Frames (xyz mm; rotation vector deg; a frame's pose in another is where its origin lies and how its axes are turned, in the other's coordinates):
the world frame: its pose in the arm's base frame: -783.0 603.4 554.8 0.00 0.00 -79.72
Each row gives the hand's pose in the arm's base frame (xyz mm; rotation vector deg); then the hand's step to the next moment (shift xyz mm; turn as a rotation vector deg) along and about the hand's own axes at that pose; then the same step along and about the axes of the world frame.
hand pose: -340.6 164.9 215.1 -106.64 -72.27 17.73
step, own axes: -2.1 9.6 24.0 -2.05 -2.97 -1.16
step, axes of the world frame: -10.5 -7.6 -22.4 1.51 -2.46 2.45
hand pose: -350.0 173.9 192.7 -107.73 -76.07 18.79
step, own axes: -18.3 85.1 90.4 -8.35 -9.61 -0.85
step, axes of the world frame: -14.1 -2.7 -124.7 4.65 -10.45 5.65
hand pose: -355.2 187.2 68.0 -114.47 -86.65 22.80
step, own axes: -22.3 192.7 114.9 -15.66 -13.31 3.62
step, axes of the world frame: 36.2 70.7 -211.0 8.23 -18.83 3.63
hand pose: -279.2 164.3 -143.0 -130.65 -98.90 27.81
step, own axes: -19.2 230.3 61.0 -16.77 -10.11 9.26
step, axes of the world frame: 111.7 156.5 -142.0 10.24 -18.90 -2.63
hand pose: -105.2 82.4 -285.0 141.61 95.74 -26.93
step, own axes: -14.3 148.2 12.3 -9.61 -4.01 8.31
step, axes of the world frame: 94.6 114.3 -17.8 7.53 -10.04 -4.47
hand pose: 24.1 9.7 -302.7 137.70 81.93 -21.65
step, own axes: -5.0 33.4 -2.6 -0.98 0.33 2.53
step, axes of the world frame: 22.5 23.7 8.8 1.85 -0.66 -1.89
